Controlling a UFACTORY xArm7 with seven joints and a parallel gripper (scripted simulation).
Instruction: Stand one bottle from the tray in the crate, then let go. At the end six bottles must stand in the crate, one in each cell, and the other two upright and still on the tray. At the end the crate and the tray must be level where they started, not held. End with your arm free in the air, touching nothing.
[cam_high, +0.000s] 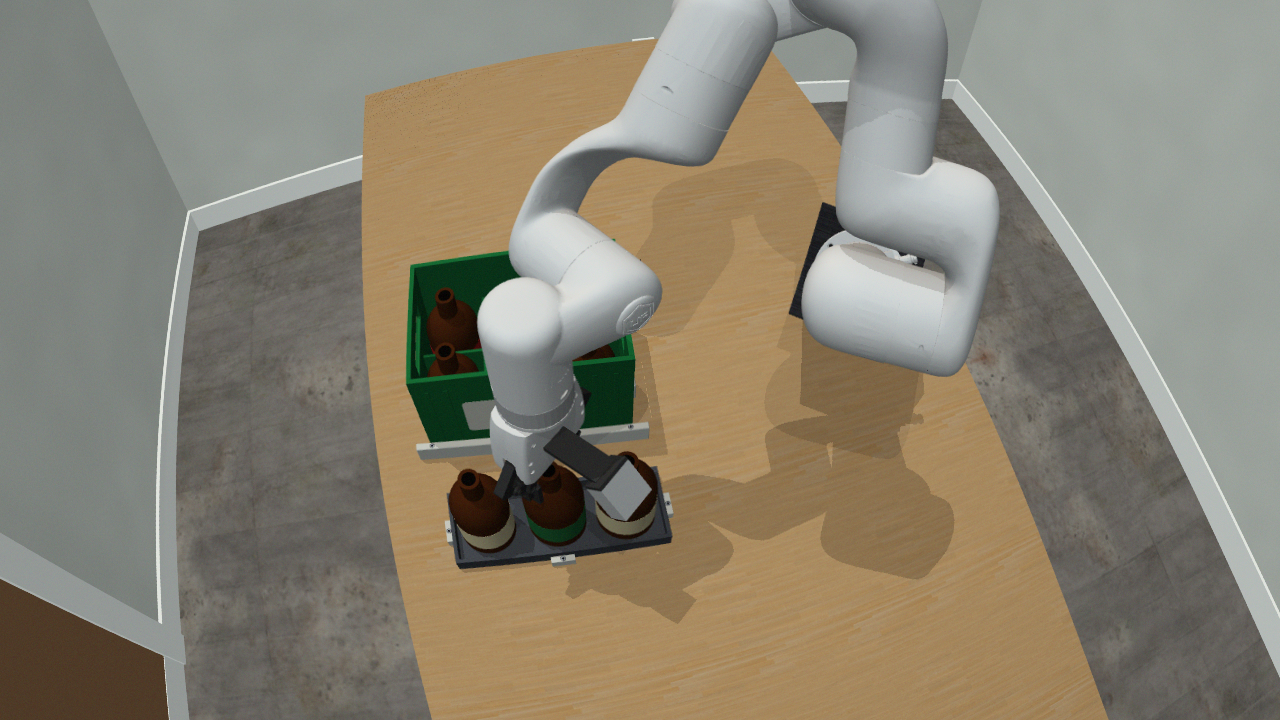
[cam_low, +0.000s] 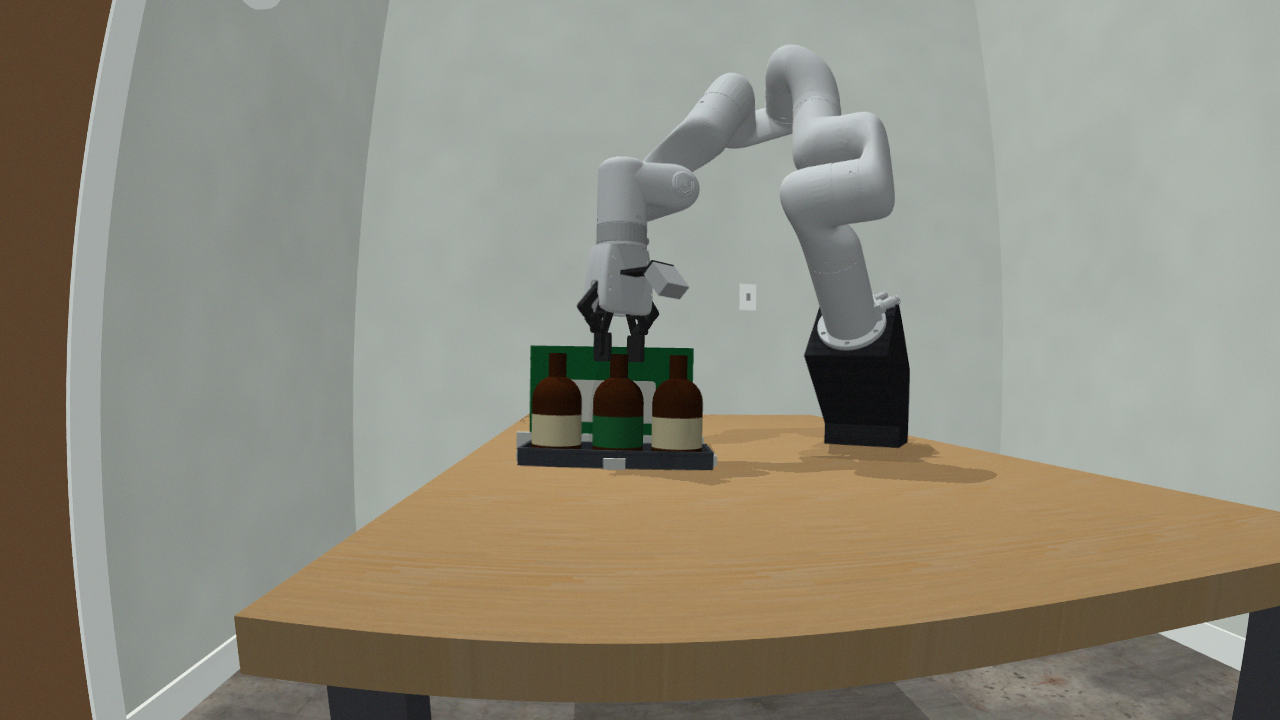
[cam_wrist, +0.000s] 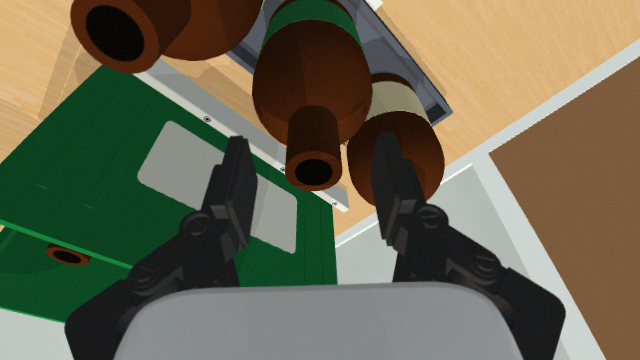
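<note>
The green-label bottle lies 8 cm below my hand. The rest, counted from my hand: dark tray 15 cm below; green crate 21 cm to the right, 8 cm below, 5 cm ahead.
</note>
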